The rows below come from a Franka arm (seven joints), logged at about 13 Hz.
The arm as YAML. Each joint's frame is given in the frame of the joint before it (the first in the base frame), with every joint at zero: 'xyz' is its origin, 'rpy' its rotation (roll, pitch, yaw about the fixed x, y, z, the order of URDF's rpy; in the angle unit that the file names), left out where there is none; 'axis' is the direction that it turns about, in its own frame. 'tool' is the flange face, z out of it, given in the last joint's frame.
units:
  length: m
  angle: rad
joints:
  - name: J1
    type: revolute
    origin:
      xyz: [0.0, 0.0, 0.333]
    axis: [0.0, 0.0, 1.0]
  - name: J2
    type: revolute
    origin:
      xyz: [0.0, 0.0, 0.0]
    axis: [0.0, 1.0, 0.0]
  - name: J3
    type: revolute
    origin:
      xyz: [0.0, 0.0, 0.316]
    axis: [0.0, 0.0, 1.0]
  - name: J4
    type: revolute
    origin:
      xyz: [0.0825, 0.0, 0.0]
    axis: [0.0, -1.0, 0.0]
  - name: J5
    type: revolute
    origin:
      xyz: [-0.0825, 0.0, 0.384]
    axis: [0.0, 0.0, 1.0]
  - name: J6
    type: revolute
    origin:
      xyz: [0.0, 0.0, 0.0]
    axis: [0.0, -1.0, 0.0]
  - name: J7
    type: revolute
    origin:
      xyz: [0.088, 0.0, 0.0]
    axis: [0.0, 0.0, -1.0]
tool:
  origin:
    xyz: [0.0, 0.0, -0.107]
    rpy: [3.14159, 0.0, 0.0]
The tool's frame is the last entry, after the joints.
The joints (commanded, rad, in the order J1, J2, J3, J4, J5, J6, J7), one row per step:
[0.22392, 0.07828, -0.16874, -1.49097, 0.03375, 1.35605, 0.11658]
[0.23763, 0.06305, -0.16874, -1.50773, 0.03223, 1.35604, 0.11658]
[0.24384, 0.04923, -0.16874, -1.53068, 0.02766, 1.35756, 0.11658]
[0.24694, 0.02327, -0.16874, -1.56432, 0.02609, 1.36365, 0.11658]
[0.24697, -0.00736, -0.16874, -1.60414, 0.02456, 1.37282, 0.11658]
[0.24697, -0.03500, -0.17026, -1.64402, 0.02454, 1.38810, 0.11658]
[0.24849, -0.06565, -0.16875, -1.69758, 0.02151, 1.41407, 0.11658]
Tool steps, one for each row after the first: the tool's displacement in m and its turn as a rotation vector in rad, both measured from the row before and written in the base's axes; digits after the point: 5 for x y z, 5 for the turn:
[-0.00522, 0.00628, 0.00080, 0.00092, 0.00182, 0.01351]
[-0.00462, 0.00178, -0.00271, -0.00281, 0.00762, 0.00598]
[-0.00763, -0.00036, -0.00080, 0.00263, 0.00217, 0.00279]
[-0.00871, -0.00226, -0.00116, 0.00356, 0.00074, -0.00021]
[-0.00726, -0.00257, -0.00265, 0.00485, -0.00226, -0.00181]
[-0.00785, -0.00059, -0.00687, 0.00223, -0.00246, 0.00282]

